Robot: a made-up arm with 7 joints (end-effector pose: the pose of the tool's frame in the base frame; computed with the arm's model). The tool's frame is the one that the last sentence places.
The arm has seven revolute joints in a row. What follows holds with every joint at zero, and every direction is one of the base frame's. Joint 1 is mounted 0.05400 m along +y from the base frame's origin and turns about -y. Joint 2 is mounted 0.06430 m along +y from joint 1 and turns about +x. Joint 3 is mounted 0.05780 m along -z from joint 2 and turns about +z. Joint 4 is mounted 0.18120 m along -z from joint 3 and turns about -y. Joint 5 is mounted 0.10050 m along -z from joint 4 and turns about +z. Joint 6 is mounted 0.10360 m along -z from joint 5 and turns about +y. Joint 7 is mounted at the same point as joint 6 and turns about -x. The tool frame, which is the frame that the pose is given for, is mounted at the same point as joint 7; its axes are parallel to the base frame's.
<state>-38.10 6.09 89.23 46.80 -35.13 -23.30 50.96</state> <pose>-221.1 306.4 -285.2 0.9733 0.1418 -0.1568 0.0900</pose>
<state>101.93 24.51 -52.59 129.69 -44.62 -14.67 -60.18</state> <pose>127.6 49.9 124.5 0.6422 -0.0277 0.7657 -0.0212</pose>
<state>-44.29 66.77 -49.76 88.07 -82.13 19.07 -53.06</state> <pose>-73.3 282.8 -263.9 0.1458 0.2017 -0.5150 -0.8202</pose>
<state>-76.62 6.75 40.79 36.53 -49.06 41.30 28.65</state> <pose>-359.0 244.5 -179.9 0.7055 0.0665 0.7054 0.0134</pose>
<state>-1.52 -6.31 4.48 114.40 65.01 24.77 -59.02</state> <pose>181.1 115.7 -160.2 0.7475 -0.1612 -0.3930 0.5107</pose>
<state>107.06 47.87 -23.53 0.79 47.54 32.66 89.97</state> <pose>284.2 446.1 89.9 0.4373 -0.4950 -0.7401 -0.1264</pose>
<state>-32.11 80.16 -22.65 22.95 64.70 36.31 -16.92</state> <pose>7.4 533.7 -126.4 0.7618 0.5956 0.1917 0.1676</pose>
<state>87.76 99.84 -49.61 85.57 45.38 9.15 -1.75</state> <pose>114.2 395.8 127.5 0.4811 0.4416 -0.7554 -0.0542</pose>
